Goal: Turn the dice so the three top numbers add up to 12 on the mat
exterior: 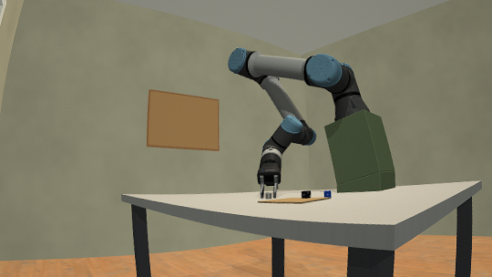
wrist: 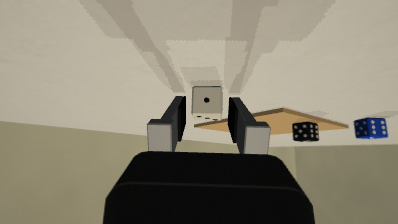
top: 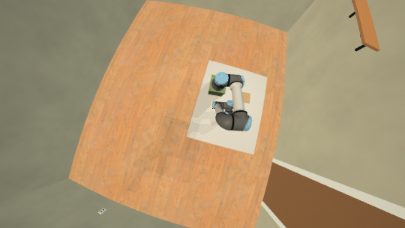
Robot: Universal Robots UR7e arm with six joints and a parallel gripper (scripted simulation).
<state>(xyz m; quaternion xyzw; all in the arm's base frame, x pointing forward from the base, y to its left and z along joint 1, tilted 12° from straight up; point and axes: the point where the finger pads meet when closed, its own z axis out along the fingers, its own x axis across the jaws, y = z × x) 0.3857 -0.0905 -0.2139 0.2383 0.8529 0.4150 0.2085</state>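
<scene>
Now: the white die 1 cm below my hand. Round my hand: blue die: 18 cm to the left, 9 cm behind, 1 cm below; then black die: 15 cm to the left, 3 cm behind, 1 cm below; then tan mat: 17 cm to the left, 2 cm below, 2 cm ahead.
</scene>
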